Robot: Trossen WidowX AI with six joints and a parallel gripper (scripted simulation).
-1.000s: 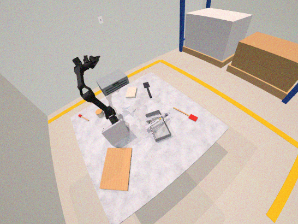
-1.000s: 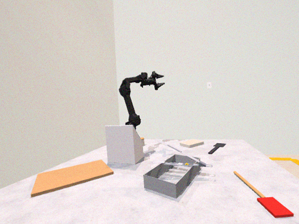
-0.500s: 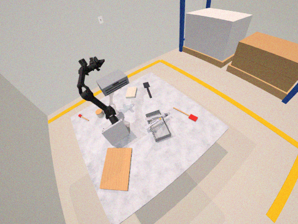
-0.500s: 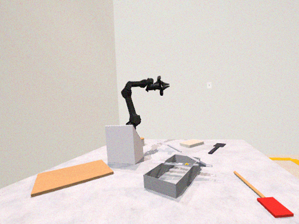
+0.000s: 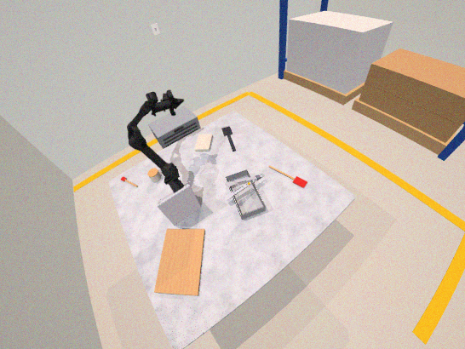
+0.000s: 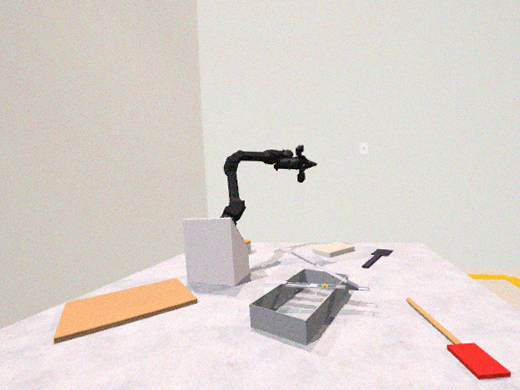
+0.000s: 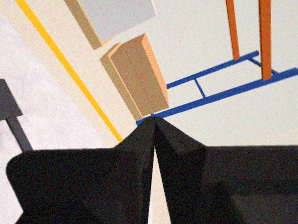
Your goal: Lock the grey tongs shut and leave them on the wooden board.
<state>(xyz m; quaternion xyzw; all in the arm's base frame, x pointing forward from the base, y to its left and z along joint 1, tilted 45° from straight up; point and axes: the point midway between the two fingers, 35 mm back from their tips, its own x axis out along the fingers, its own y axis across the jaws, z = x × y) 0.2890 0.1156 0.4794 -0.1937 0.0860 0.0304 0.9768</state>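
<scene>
Now: gripper tip 58 cm to the left of the grey roasting tin, 42 cm above it and 1 cm short of it. Also, from my gripper tip: cork-topped jar 42 cm below, 42 cm behind, 4 cm to the right; black spatula 45 cm below, 26 cm ahead, 4 cm to the right; cream block 44 cm below, 6 cm ahead, 4 cm to the left.
</scene>
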